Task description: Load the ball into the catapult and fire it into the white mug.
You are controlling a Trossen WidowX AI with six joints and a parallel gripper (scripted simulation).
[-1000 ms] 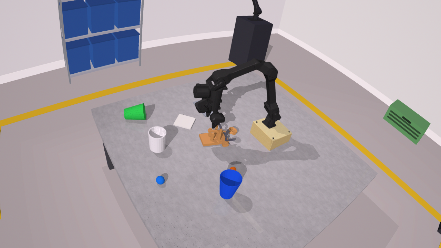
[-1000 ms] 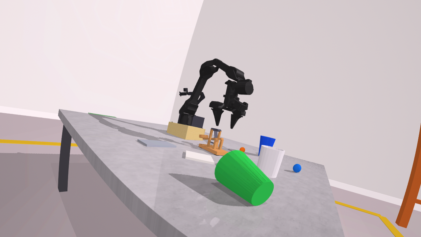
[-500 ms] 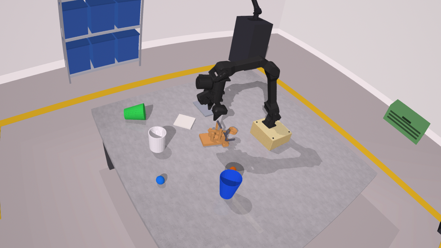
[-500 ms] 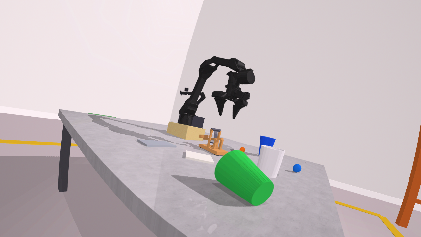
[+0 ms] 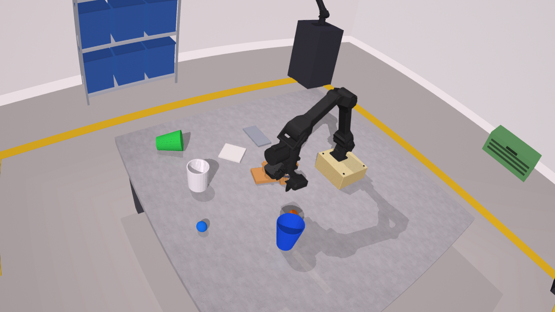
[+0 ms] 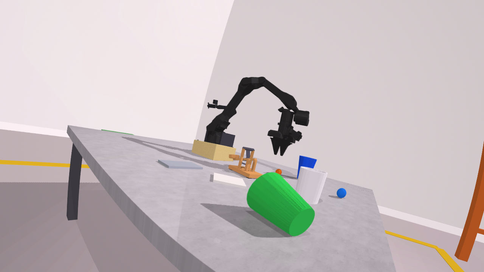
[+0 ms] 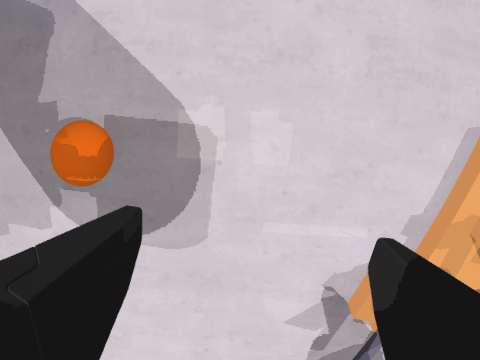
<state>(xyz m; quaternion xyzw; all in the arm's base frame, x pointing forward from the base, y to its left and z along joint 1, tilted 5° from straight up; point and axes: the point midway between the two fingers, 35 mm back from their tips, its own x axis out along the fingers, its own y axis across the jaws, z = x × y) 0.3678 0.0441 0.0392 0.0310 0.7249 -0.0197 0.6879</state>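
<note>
Now: gripper tip 1 cm past the orange ball, 8 cm to the right of it and 9 cm above it. The rest, counted from my gripper tip: wooden catapult (10 cm behind, 12 cm to the right, 5 cm below); white mug (23 cm ahead, 24 cm to the right, 7 cm below); blue cup (10 cm ahead, 17 cm to the left, 7 cm below).
</note>
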